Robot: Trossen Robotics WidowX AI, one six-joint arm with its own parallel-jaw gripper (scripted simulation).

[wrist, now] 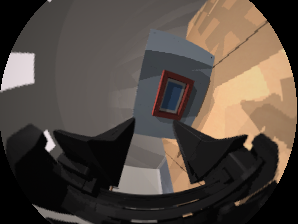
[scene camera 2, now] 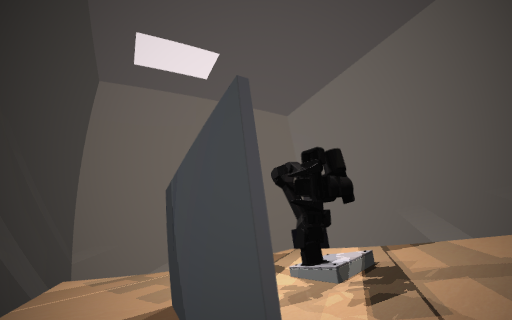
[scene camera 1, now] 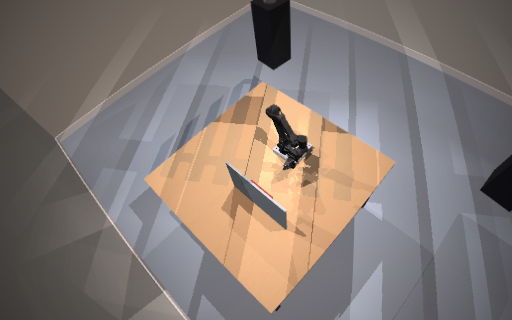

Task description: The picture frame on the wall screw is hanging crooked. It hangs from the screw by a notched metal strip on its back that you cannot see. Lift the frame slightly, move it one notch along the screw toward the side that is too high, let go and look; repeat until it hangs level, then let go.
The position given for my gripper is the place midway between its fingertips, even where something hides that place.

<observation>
In view: my gripper (scene camera 2: 289,188) and a grey wall panel (scene camera 2: 218,234).
My gripper is seen too in the wrist view (wrist: 154,121). The grey wall panel is seen too in the wrist view (wrist: 163,51).
</observation>
